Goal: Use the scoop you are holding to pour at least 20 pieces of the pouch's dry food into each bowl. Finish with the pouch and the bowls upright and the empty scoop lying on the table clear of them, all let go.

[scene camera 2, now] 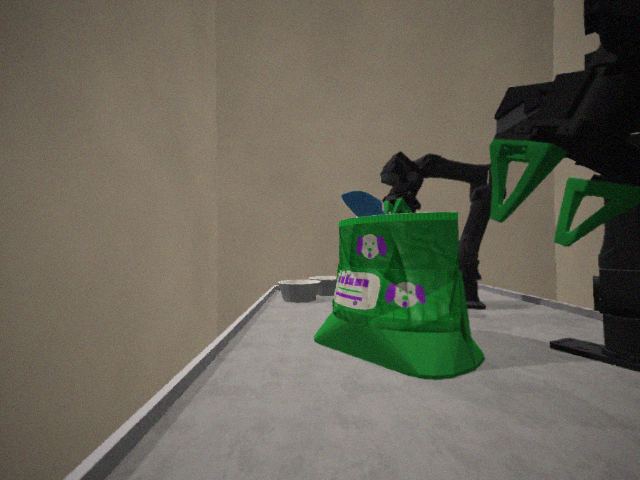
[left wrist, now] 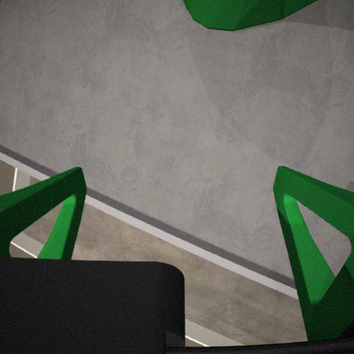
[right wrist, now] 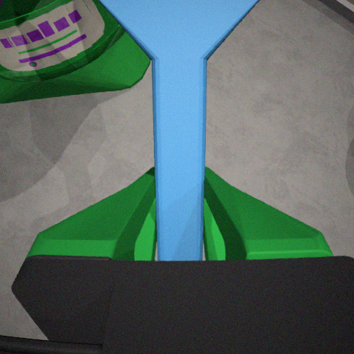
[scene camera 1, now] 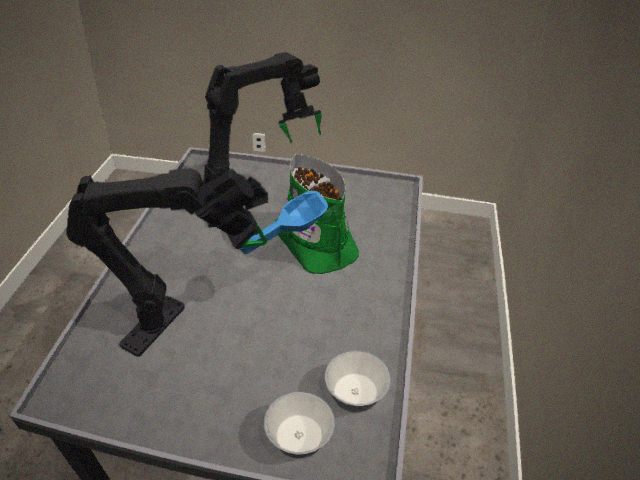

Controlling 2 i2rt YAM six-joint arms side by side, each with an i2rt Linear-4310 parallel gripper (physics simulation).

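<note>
The green pouch stands upright with its top open and brown and orange food inside. My right gripper is shut on the handle of the blue scoop. The scoop's bowl is beside the pouch's near side in scene camera 1, below its rim, and no food shows in it. My left gripper is open and empty, high beyond the pouch. Two white bowls stand upright and empty near the table's front right.
The grey table has a raised rim along its edges. The right arm's base is bolted at the table's left side in scene camera 1. The left arm rises behind the right arm. A wall outlet is beyond the table's far edge.
</note>
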